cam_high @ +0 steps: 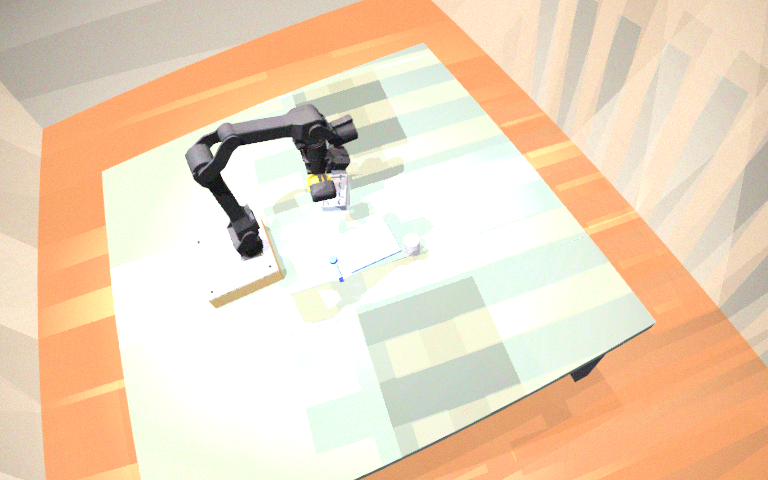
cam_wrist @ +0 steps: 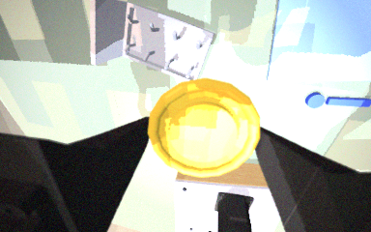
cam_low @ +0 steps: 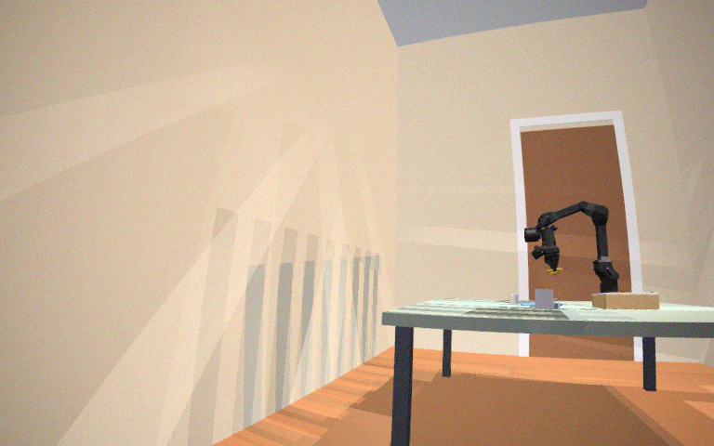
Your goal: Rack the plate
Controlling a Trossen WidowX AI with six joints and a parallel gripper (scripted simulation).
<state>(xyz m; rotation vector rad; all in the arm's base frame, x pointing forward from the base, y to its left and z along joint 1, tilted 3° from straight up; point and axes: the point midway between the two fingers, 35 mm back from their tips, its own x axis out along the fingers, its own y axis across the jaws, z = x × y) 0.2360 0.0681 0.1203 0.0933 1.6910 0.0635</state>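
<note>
The grey dish rack lies 30 mm ahead of my gripper tip, 80 mm to the left of it and 130 mm below it. From my gripper tip the other things lie so: blue spoon (20 mm behind, 170 mm to the right, 150 mm below); white cup (190 mm ahead, 190 mm to the right, 120 mm below); yellow plate (10 mm above).
</note>
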